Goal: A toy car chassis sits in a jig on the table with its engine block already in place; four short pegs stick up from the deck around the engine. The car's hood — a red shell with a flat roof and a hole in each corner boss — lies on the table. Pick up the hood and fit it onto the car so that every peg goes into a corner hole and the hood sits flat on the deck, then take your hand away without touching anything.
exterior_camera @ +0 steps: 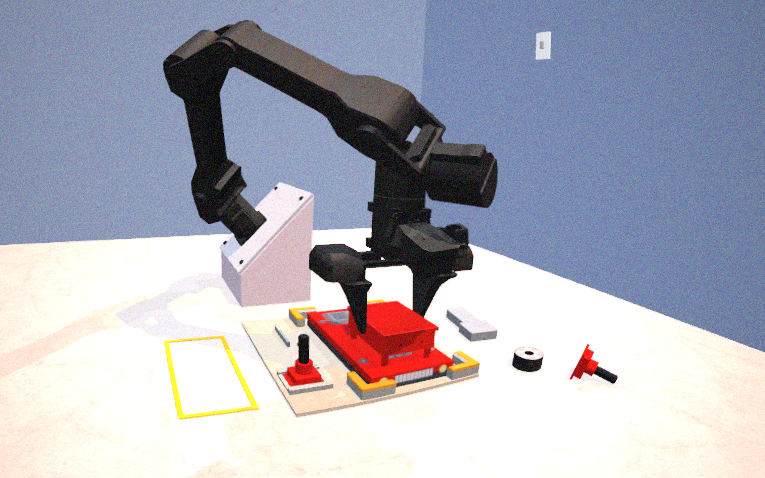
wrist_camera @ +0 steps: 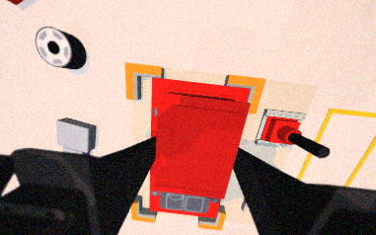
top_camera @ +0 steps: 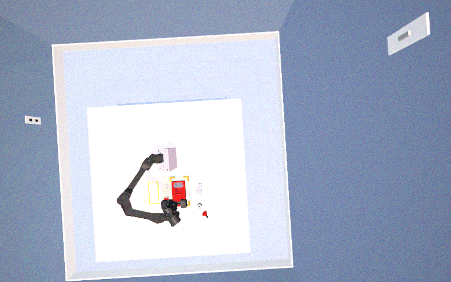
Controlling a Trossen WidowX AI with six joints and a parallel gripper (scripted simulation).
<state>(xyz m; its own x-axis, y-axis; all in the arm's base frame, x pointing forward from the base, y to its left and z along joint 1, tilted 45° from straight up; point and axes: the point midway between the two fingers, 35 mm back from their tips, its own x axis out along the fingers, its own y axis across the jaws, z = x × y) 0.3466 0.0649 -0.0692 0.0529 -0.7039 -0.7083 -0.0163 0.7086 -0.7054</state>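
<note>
The red hood is 10 mm above my gripper tip. Round my gripper tip: black post 110 mm to the right, 20 mm below, 10 mm ahead; black wheel 170 mm to the left, 80 mm ahead, 40 mm below; white engine block 30 mm below, 10 mm to the left.
</note>
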